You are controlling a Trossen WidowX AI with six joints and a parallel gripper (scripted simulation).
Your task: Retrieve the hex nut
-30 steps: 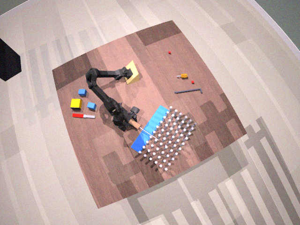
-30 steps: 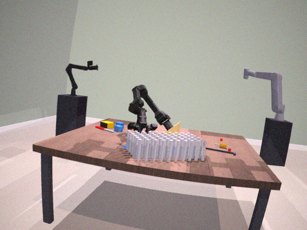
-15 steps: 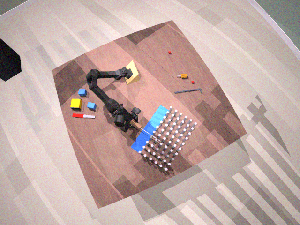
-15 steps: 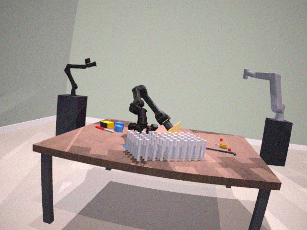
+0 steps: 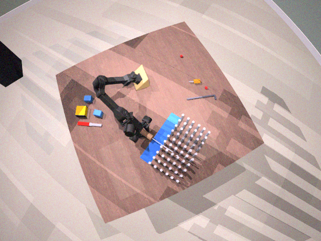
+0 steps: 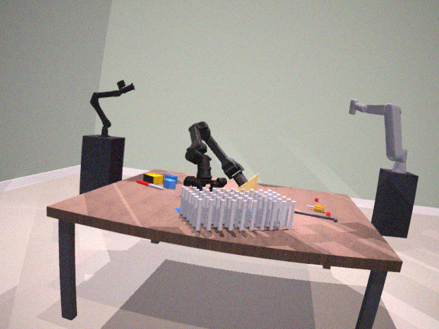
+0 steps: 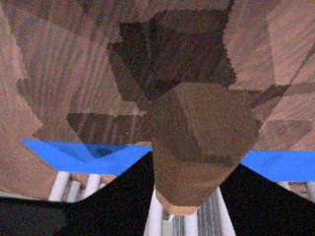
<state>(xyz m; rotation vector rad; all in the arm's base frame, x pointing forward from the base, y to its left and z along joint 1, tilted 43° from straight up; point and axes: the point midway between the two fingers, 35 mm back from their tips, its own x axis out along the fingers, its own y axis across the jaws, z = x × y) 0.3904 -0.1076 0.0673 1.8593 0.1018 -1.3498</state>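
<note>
My gripper tip is now 5 cm short of the blue taped strip, 8 cm to the right of it and 3 cm above it. Round my gripper tip: yellow block: 39 cm behind, 38 cm to the right, 1 cm below; orange screwdriver: 22 cm behind, 50 cm to the left, 1 cm below.
</note>
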